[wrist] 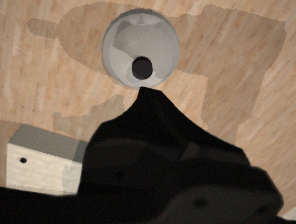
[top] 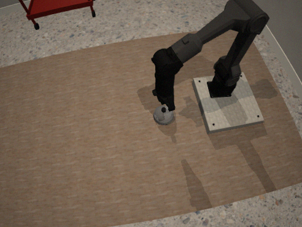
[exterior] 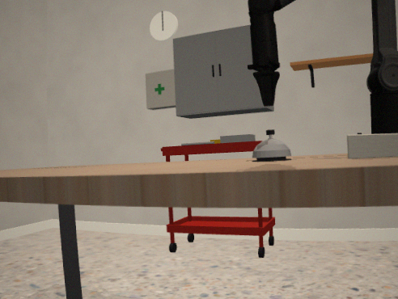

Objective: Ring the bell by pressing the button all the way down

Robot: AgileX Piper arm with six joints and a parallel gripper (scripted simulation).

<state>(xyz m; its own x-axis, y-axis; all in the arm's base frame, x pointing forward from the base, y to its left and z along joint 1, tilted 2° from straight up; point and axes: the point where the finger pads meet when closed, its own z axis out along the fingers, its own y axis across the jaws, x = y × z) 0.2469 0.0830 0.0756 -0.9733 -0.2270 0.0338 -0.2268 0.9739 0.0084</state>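
Now: the button 7 cm below my hand. Also, from my hand: bell 8 cm below.
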